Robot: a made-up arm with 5 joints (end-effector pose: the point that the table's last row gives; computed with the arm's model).
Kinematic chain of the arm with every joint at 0, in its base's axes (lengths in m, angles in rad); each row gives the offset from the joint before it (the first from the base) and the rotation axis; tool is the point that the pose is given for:
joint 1: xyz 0 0 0.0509 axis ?
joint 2: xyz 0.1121 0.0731 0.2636 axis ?
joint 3: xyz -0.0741 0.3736 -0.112 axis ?
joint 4: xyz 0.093 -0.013 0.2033 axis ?
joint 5: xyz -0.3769 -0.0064 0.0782 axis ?
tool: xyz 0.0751 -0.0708 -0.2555
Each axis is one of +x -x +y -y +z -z.
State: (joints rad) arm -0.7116 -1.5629 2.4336 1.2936 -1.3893
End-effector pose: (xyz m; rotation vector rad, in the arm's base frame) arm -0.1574 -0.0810 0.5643 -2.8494 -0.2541 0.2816
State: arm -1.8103 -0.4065 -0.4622 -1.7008 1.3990
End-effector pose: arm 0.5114 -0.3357 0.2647 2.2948 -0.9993 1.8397
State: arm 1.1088 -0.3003 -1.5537 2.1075 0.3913
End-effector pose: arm -0.1013 0.1806 -0.1110 1.0355 1.7611 1.8083
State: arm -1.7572 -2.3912 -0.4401 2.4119 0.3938
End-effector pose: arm -0.3074 -0.2897 0.2510 1.1651 1.5619 -0.4196
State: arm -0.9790 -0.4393 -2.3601 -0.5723 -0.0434
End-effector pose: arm 0.5316 0.1108 0.1356 0.3234 2.6621 -1.1846
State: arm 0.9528 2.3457 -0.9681 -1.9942 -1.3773
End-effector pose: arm 0.5263 0.0238 1.1679 0.5960 -2.8003 -0.2666
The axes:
joint 1: +z
joint 2: +x
joint 3: -y
joint 4: +z
joint 5: -y

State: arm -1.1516 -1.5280 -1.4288 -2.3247 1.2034
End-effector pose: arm 0.0420 -0.3220 -0.1878 2.1318 -0.9959 -0.0342
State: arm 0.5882 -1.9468 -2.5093 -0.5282 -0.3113
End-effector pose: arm 0.2635 0.0928 -0.1533 -1.0770 0.9907 -2.4421
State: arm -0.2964 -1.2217 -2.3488 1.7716 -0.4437
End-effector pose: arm -0.1860 -0.1783 0.2426 1.3913 1.7131 -0.1398
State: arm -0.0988 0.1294 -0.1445 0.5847 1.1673
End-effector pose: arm 0.1434 0.2758 0.4732 0.4354 -1.0460 0.3326
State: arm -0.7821 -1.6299 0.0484 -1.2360 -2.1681
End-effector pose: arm 0.0647 0.3013 -0.6288 0.4558 0.6566 -2.3208
